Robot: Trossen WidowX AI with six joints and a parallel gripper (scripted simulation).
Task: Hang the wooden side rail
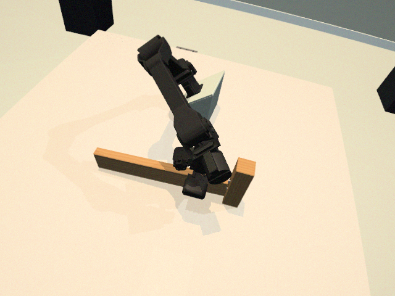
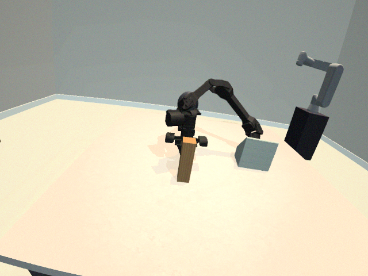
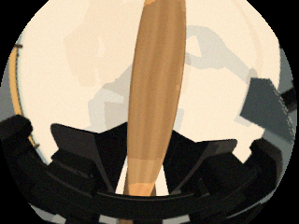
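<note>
The headboard post lies 12 cm to the left of my gripper tip and 4 cm above it.
</note>
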